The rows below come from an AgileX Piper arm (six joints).
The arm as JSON. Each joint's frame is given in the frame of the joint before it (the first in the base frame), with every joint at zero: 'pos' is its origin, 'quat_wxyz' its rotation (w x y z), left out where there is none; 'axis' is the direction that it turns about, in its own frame. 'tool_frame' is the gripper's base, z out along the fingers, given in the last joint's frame.
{
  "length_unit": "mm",
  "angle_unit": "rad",
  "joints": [
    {
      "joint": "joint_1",
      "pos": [
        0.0,
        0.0,
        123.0
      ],
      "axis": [
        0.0,
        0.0,
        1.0
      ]
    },
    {
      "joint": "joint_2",
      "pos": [
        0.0,
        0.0,
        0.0
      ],
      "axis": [
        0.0,
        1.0,
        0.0
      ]
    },
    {
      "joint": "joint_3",
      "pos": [
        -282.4,
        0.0,
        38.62
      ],
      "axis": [
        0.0,
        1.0,
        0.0
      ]
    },
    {
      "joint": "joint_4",
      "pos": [
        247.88,
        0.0,
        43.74
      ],
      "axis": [
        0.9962,
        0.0,
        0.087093
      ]
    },
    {
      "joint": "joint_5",
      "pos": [
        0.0,
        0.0,
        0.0
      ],
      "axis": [
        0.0,
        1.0,
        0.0
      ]
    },
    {
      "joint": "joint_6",
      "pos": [
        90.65,
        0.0,
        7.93
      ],
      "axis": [
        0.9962,
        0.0,
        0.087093
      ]
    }
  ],
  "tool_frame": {
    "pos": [
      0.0,
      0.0,
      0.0
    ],
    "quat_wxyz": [
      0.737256,
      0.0,
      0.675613,
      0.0
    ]
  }
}
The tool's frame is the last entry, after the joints.
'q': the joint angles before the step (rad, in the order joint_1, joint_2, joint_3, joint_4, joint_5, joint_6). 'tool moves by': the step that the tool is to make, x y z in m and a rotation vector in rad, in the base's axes. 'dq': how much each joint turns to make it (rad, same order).
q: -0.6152 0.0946 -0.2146 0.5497 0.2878 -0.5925
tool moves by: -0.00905 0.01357 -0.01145 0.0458 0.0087 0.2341
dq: 0.3101 -0.1010 0.0210 -0.3346 0.0706 0.3706
